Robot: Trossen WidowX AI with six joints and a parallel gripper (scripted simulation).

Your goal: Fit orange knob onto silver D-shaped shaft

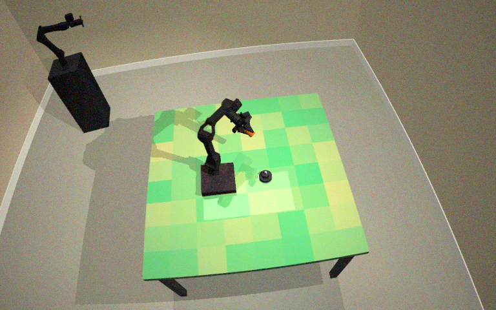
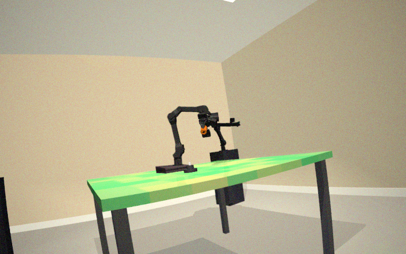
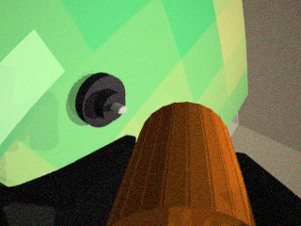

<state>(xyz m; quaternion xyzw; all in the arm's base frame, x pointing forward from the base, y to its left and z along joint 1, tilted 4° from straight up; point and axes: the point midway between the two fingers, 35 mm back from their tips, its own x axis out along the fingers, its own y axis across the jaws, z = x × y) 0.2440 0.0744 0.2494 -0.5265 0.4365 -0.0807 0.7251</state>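
Now: gripper tip 2 cm past the orange knob, 2 cm to the right of it and 2 cm below it. The rest, counted from my gripper tip: round dark pedestal: 4 cm ahead, 17 cm to the right, 22 cm below.
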